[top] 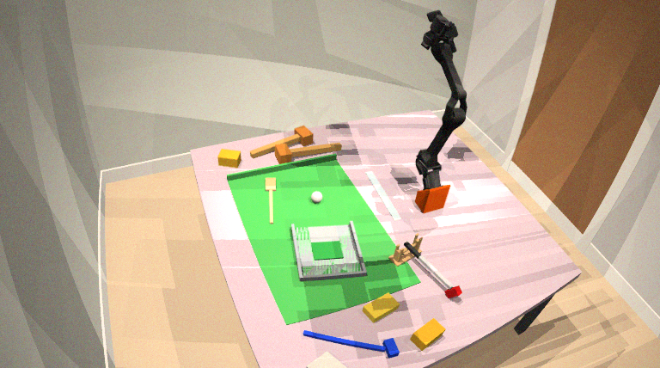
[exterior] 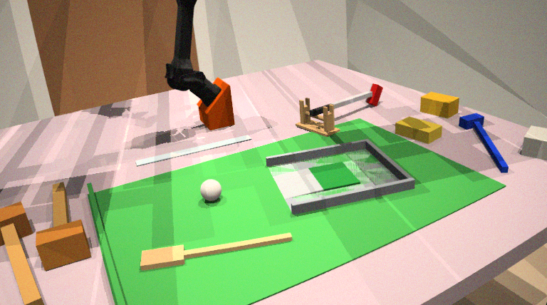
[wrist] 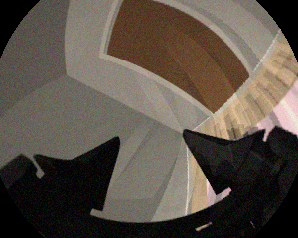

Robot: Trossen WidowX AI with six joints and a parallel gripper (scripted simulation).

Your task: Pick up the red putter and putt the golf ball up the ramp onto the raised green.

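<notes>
Right now the red putter is 35 cm ahead of my gripper tip, 69 cm to the left of it and 59 cm below it. The rest, counted from my gripper tip: white golf ball 60 cm ahead, 21 cm to the left, 61 cm below; blue hammer 70 cm ahead, 86 cm to the left, 62 cm below; wooden rack 39 cm ahead, 57 cm to the left, 60 cm below.
</notes>
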